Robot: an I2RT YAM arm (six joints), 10 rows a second.
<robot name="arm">
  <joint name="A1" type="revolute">
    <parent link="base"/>
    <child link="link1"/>
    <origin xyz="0 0 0.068"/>
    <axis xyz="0 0 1"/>
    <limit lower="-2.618" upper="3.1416"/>
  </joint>
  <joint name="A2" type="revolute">
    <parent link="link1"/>
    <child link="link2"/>
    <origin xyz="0.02 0.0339 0.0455" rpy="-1.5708 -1.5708 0"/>
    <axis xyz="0 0 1"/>
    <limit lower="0" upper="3.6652"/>
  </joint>
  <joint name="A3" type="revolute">
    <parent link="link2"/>
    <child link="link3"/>
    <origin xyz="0 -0.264 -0.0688" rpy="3.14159 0 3.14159"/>
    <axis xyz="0 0 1"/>
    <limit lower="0" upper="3.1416"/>
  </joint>
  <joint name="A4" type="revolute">
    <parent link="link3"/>
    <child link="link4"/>
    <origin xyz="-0.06 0.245 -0.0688" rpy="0 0 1.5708"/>
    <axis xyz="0 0 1"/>
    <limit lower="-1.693" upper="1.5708"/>
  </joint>
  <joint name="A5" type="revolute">
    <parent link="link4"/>
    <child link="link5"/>
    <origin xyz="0.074 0.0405 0.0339" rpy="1.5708 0 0"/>
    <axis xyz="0 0 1"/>
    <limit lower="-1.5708" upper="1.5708"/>
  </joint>
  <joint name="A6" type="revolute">
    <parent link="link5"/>
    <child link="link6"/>
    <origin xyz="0.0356 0 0.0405" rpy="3.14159 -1.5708 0"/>
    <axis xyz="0 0 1"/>
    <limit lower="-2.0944" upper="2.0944"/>
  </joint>
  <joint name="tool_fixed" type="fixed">
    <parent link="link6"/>
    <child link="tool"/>
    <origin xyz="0 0 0"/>
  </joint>
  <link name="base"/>
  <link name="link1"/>
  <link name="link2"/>
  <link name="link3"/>
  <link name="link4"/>
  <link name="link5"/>
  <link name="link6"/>
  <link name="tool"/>
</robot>
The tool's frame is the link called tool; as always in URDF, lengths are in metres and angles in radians.
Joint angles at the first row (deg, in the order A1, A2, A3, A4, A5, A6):
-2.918, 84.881, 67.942, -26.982, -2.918, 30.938
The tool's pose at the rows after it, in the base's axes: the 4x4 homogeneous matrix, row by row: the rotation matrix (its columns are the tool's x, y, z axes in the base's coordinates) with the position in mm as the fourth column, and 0 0 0 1 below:
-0.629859 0.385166 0.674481 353.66; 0.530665 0.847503 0.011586 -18.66; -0.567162 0.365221 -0.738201 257.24; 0 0 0 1
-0.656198 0.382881 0.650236 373.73; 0.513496 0.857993 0.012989 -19.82; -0.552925 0.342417 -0.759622 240.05; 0 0 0 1
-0.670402 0.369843 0.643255 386.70; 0.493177 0.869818 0.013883 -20.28; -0.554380 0.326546 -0.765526 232.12; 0 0 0 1
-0.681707 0.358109 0.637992 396.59; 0.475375 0.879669 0.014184 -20.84; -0.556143 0.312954 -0.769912 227.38; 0 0 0 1
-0.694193 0.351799 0.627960 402.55; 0.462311 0.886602 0.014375 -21.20; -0.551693 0.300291 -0.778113 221.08; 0 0 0 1
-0.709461 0.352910 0.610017 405.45; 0.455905 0.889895 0.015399 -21.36; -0.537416 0.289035 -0.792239 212.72; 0 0 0 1
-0.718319 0.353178 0.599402 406.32; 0.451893 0.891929 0.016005 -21.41; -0.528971 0.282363 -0.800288 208.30; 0 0 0 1
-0.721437 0.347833 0.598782 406.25; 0.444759 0.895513 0.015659 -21.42; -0.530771 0.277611 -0.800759 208.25; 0 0 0 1
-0.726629 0.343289 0.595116 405.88; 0.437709 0.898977 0.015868 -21.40; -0.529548 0.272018 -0.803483 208.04; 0 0 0 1
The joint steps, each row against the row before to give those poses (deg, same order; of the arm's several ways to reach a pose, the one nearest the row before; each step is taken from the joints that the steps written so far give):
-0.393, 7.542, 1.814, 1.990, 0.022, -1.333
0.000, 5.464, 2.559, 1.047, 0.000, -1.223
0.043, 3.256, 2.140, 0.592, 0.000, -1.334
0.001, 2.427, 1.991, 0.042, 0.000, -1.180
-0.001, 1.769, 0.982, 0.044, 0.021, -0.875
0.001, 1.400, 0.219, -0.130, 0.001, -0.458
0.000, 0.633, 0.000, -0.133, 0.000, -0.285
-0.001, 0.000, 0.000, -0.043, 0.022, -0.459
0.000, 0.001, 0.023, -0.284, 0.000, -0.459

